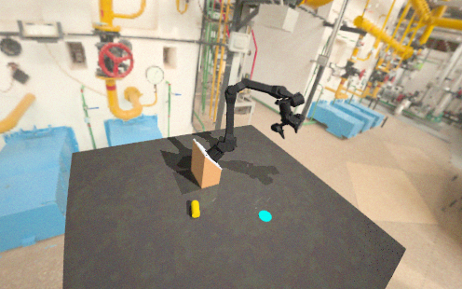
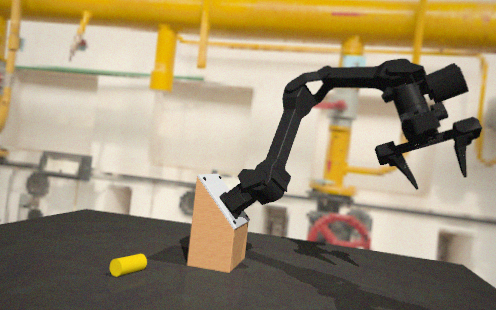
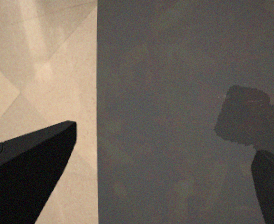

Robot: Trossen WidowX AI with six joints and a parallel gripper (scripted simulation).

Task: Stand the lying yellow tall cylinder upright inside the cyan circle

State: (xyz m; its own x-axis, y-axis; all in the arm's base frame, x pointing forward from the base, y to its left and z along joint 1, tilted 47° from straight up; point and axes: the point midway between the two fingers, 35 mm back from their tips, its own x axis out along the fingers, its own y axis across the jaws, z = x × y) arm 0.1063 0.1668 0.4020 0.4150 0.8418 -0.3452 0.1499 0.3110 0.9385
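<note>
Right now my gripper tip is 30 mm short of the yellow cylinder, 580 mm to the left of it and 230 mm above it. Round my gripper tip: cyan circle (210 mm ahead, 320 mm to the right, 250 mm below).
</note>
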